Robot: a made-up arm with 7 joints.
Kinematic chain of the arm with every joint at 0, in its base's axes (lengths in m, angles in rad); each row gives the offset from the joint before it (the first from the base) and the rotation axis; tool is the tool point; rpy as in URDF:
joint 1: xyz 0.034 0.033 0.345 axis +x
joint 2: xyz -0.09 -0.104 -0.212 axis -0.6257 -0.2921 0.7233
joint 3: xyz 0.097 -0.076 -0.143 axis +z
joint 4: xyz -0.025 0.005 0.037 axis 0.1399 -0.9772 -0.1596
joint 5: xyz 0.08 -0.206 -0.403 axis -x
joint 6: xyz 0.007 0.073 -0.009 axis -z
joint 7: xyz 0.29 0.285 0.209 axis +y
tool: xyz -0.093 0.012 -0.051 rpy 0 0 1.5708
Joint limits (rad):
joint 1: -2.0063..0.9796
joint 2: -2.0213..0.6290
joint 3: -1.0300..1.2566
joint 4: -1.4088..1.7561
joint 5: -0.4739..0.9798
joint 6: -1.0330..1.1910
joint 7: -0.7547..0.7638
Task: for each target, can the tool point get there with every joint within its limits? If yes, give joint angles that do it. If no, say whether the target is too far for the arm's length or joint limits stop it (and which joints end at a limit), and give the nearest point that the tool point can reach.
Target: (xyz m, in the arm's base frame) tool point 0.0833 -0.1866 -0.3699
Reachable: yes | joints -0.0631 0.3863 0.1608 -0.8700 -0.0889 0.1397 -0.2877
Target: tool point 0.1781 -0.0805 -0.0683
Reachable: yes | joints -0.6854 -1.6005 -0.4629 -0.7565 -0.1295 -0.5621 -0.3978
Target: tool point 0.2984 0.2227 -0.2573
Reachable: yes | joints 0.2452 -0.8724 0.5852 -0.1166 -0.0641 0.4773 -0.1579
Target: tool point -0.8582 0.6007 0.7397
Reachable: no: joint limits stop it (at a limit: joint 1, joint 2, joint 4, joint 5, joint 7) | nearest point -0.6437 0.5442 0.5935 | short by 0.266 m
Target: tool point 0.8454 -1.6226 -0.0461
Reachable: no: too far | nearest point 0.4174 -0.9473 0.1134 | short by 0.815 m
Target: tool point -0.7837 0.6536 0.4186
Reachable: no: joint limits stop it (at a limit: joint 1, joint 4, joint 5, joint 7) | nearest point -0.7176 0.6293 0.3947 | short by 0.074 m
